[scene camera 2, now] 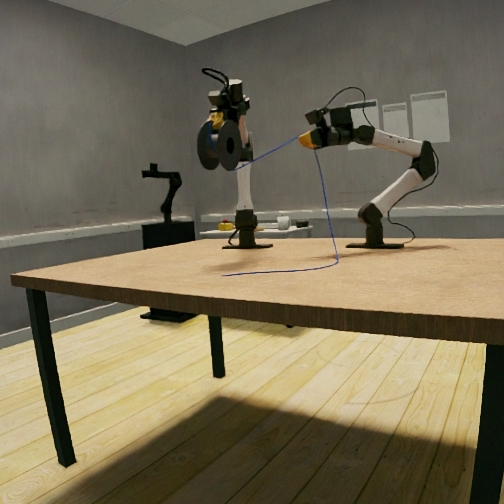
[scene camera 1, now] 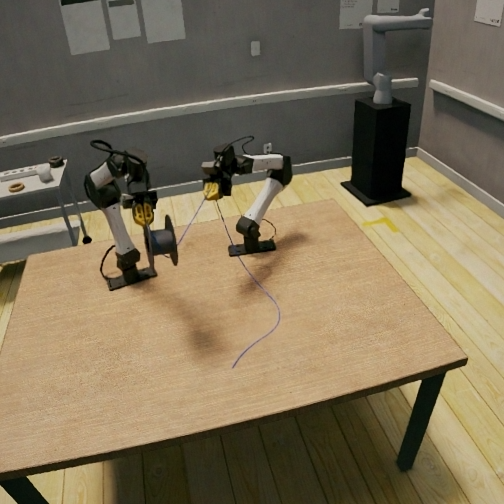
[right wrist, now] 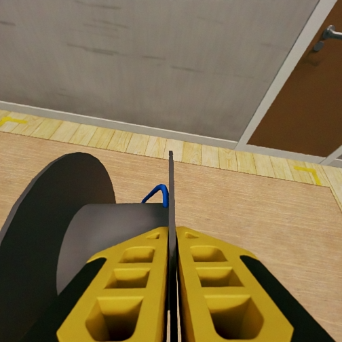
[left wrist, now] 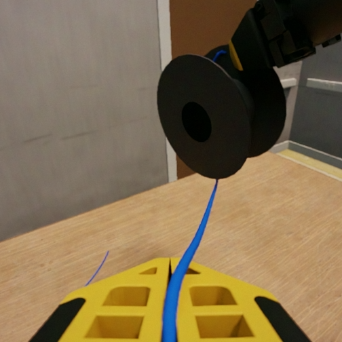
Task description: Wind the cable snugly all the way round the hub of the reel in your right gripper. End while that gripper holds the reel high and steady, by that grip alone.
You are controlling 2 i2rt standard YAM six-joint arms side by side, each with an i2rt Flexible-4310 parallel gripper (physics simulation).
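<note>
A dark grey reel (scene camera 1: 162, 241) (scene camera 2: 229, 145) (left wrist: 200, 115) (right wrist: 115, 225) hangs above the table, one flange pinched by my right gripper (scene camera 1: 143, 222) (scene camera 2: 216, 120) (right wrist: 172, 234). My left gripper (scene camera 1: 212, 197) (scene camera 2: 301, 140) (left wrist: 170, 269) is shut on the blue cable (scene camera 1: 192, 221) (scene camera 2: 272, 151) (left wrist: 200, 232), at the right of the reel. The cable runs from the reel's lower side to my left fingers, then hangs to the table, where its loose end lies. In the right wrist view a short bend of cable (right wrist: 161, 189) shows at the hub near the gripped flange. The hub's underside is hidden.
The wooden table (scene camera 1: 325, 325) (scene camera 2: 425, 280) lies below both arms. A side table (scene camera 1: 30, 187) with small items stands at the left in scene camera 1. A grey robot arm on a black pedestal (scene camera 1: 382, 150) stands behind the table at the right in that view.
</note>
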